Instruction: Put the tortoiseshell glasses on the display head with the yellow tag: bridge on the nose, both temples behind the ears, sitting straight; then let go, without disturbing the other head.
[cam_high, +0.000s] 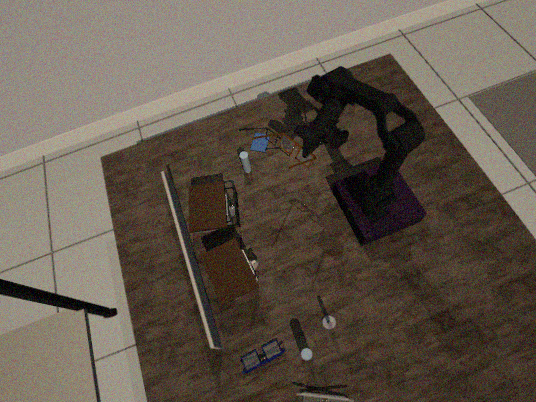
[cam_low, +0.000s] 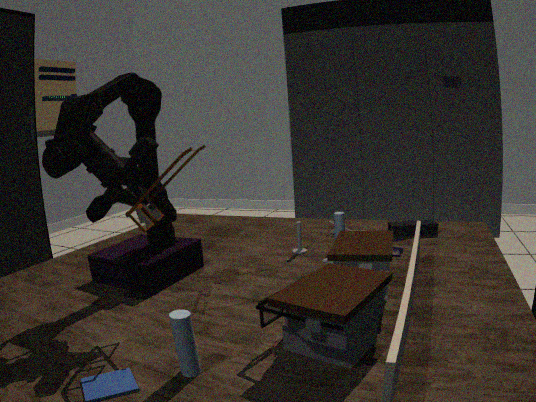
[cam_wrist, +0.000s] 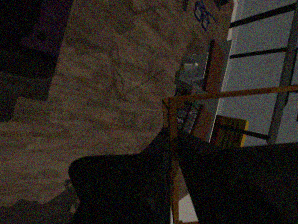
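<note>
Now: the display head 330 mm ahead of my gripper tip, 170 mm to the left of it and 150 mm below it. Round my gripper tip: white-footed pin (430 mm to the left, 180 mm below, 170 mm ahead); blue card (260 mm to the right, 200 mm below, 40 mm ahead); long rail (450 mm ahead, 150 mm below, 40 mm to the left).
</note>
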